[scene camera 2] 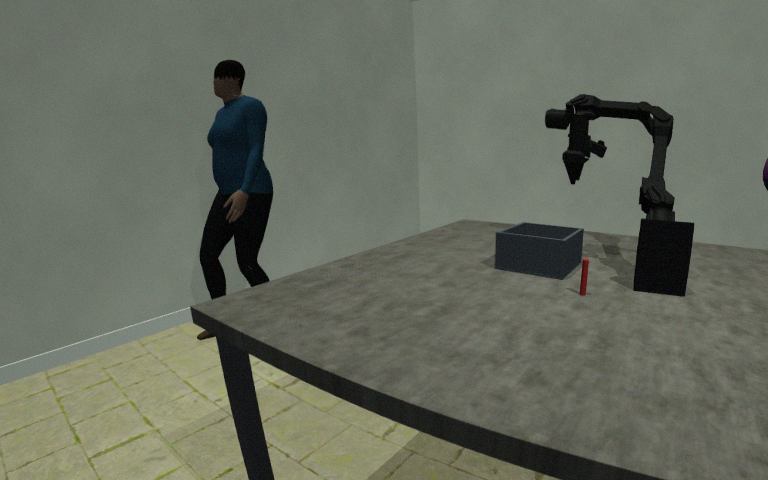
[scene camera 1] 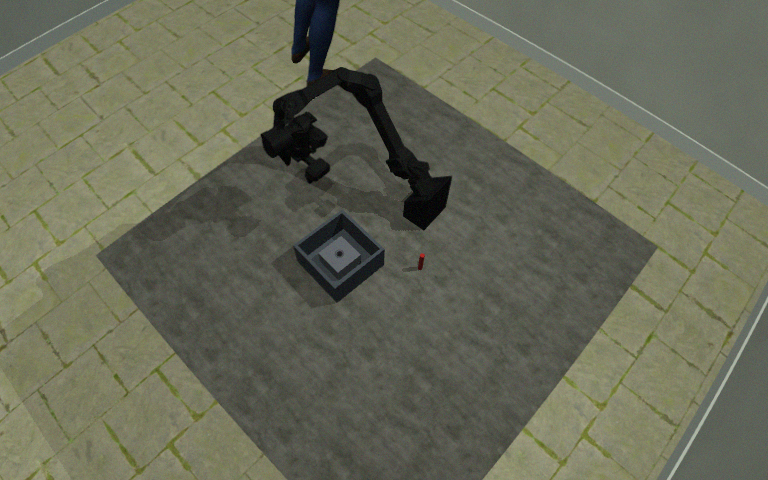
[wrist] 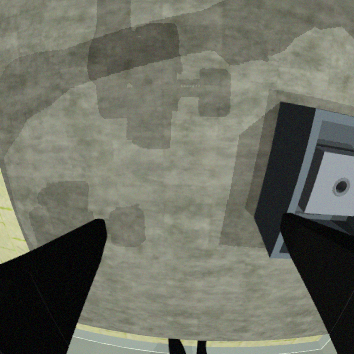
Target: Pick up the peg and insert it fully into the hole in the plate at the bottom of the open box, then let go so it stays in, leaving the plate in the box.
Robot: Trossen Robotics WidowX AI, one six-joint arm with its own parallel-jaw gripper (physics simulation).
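Where they show: gripper, fingertip midpoint: point(scene camera 2: 575, 182) point(scene camera 1: 299, 173) point(wrist: 194, 225); arm's base, origin of the base link: point(scene camera 2: 660, 235) point(scene camera 1: 426, 190).
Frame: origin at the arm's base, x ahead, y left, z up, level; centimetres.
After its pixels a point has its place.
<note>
A red peg point(scene camera 1: 420, 262) {z -8.0, x 17.9, y 10.9 cm} point(scene camera 2: 584, 277) {z -8.6, x 17.2, y 11.4 cm} stands upright on the table between the box and the arm's base; it does not show in the wrist view. The open dark blue-grey box point(scene camera 1: 362, 276) {z -8.9, x 31.7, y -0.3 cm} point(scene camera 2: 529, 254) {z -7.5, x 32.2, y -0.4 cm} point(wrist: 285, 170) {z -6.2, x 27.4, y -18.9 cm} stands beside it. A light grey plate point(scene camera 1: 339, 264) {z -7.0, x 33.5, y -7.6 cm} point(wrist: 324, 172) {z -7.0, x 28.4, y -12.9 cm} lies at the box's bottom, with a round hole point(scene camera 1: 339, 253) {z -8.3, x 30.1, y -10.5 cm} point(wrist: 341, 186) {z -7.8, x 31.2, y -9.0 cm} in its middle. My gripper point(scene camera 2: 573, 182) {z 9.0, x 23.6, y -29.7 cm} point(wrist: 194, 225) {z 9.0, x 23.6, y -29.7 cm} is open and empty, high above the table. It points down, off to one side of the box. In scene camera 1 its fingers are hard to make out.
The arm's black base block point(scene camera 1: 427, 203) {z 1.9, x 5.1, y 3.6 cm} point(scene camera 2: 662, 257) {z -4.3, x -0.4, y 4.3 cm} stands on the table point(scene camera 1: 430, 362) {z -12.7, x 40.1, y 30.1 cm} point(scene camera 2: 396, 316) {z -12.8, x 49.9, y 36.6 cm} near the peg and box. One person point(scene camera 2: 237, 147) stands beyond the table. Another person's legs point(scene camera 1: 321, 33) show past the far table edge. The arm casts shadows on the table.
</note>
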